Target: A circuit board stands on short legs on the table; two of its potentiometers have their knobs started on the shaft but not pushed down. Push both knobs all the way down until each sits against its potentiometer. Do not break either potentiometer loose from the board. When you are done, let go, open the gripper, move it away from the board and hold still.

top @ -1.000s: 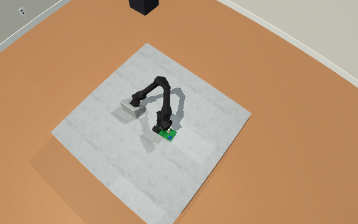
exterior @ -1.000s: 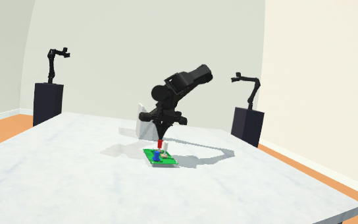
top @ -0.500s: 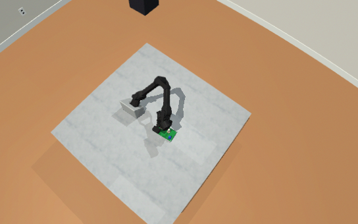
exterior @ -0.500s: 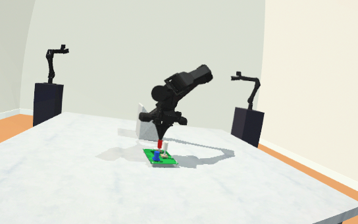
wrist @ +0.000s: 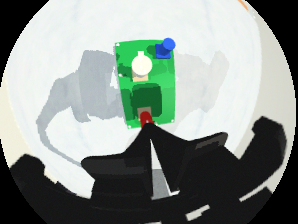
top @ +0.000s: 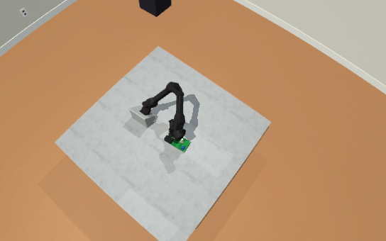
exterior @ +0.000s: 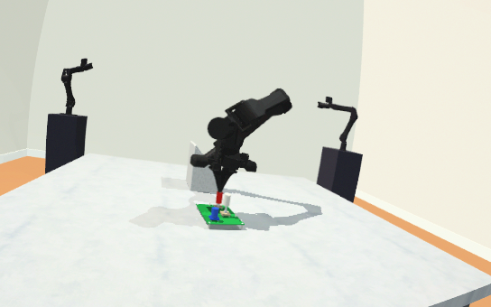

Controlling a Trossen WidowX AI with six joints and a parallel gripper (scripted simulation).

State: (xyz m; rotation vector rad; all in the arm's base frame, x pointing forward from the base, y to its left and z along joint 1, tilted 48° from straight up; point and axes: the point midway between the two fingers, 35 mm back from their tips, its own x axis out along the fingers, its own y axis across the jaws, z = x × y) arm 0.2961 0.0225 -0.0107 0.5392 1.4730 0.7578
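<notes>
Right now my gripper tip is 10 mm above the red knob.
</notes>
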